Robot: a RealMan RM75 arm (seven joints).
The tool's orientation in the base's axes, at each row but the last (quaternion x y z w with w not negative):
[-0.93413 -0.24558 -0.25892 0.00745]
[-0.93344 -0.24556 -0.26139 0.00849]
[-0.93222 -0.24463 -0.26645 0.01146]
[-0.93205 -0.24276 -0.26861 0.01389]
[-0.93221 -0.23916 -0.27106 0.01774]
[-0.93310 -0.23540 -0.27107 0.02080]
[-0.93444 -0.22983 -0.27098 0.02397]
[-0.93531 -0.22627 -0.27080 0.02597]
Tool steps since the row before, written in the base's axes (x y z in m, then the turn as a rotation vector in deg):
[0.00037 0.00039 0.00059 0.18 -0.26 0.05]
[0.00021 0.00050 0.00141 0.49 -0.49 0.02]
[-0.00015 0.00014 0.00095 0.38 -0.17 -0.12]
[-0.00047 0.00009 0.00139 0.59 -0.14 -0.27]
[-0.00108 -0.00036 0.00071 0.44 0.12 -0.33]
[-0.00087 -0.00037 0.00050 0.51 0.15 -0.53]
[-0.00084 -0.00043 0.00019 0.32 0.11 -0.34]
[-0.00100 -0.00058 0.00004 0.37 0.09 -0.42]
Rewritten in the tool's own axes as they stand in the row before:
[0.00074 -0.00010 -0.00028 0.04 0.32 0.01]
[0.00108 -0.00018 -0.00104 0.15 0.66 0.15]
[0.00043 -0.00009 -0.00087 0.14 0.31 0.26]
[0.00040 -0.00015 -0.00141 0.24 0.37 0.50]
[-0.00059 -0.00010 -0.00120 0.21 0.06 0.52]
[-0.00055 -0.00002 -0.00092 0.17 0.05 0.73]
[-0.00071 0.00003 -0.00065 0.11 0.02 0.47]
[-0.00097 0.00009 -0.00063 0.10 0.05 0.56]

